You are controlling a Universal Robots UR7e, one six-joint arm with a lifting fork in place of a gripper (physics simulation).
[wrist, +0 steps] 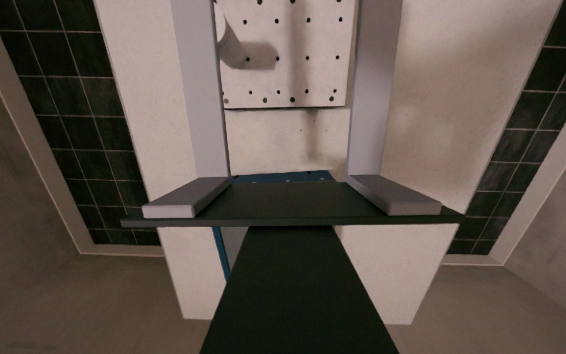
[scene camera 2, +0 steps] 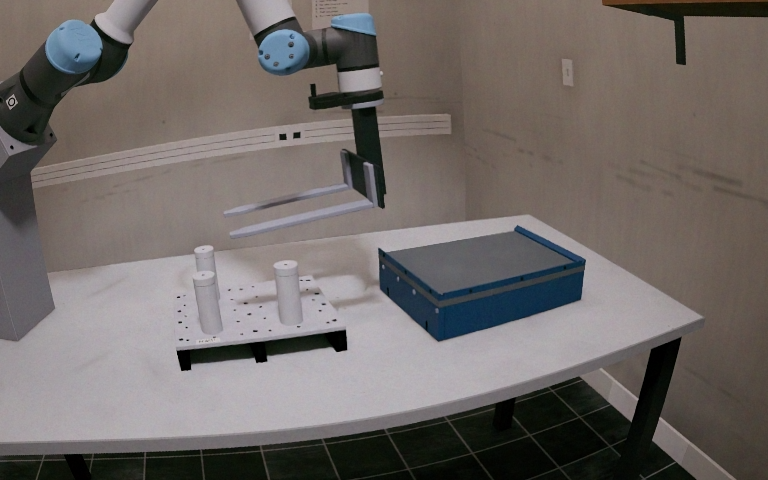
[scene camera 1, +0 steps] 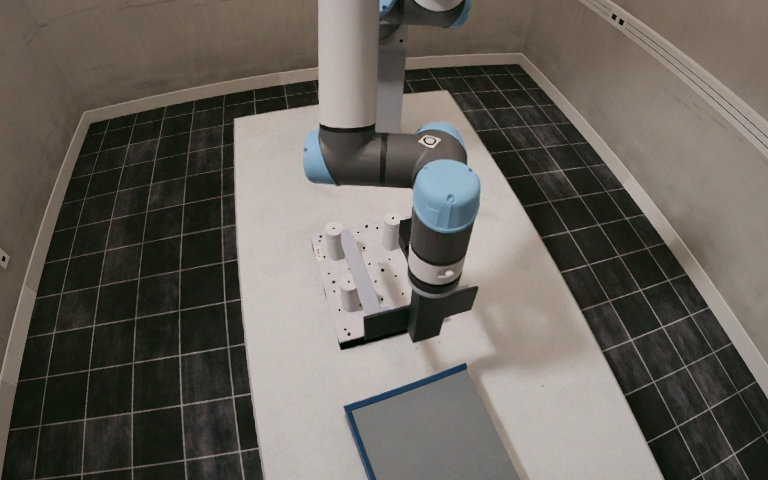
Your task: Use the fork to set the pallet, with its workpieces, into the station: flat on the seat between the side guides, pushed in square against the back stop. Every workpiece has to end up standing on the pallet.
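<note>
The pallet (scene camera 1: pixel 353 325) (scene camera 2: pixel 249 316) (wrist: pixel 320 75), a pale perforated plate on black runners, stands flat on the table. Three white cylindrical workpieces stand upright on it: one near the label (scene camera 1: pixel 334 243) (scene camera 2: pixel 207 302), one at the far side in the second scene view (scene camera 2: pixel 204 260) (scene camera 1: pixel 390 232), one nearer the station (scene camera 1: pixel 349 294) (scene camera 2: pixel 287 294). Part of a workpiece (wrist: pixel 232 52) shows in the wrist view. The station (scene camera 1: pixel 419 424) (scene camera 2: pixel 481 263) is a blue box with a grey top. My fork (scene camera 2: pixel 228 224) is open and empty, raised above the pallet, its tines pointing toward the robot base. In the wrist view the tips are out of frame.
The white table (scene camera 1: pixel 294 396) (scene camera 2: pixel 339 390) carries the pallet and station. The grey robot pedestal (scene camera 2: pixel 22 254) stands at the table's left in the second scene view. A brown shelf (scene camera 2: pixel 707 8) is on the wall at upper right. Walls surround the table.
</note>
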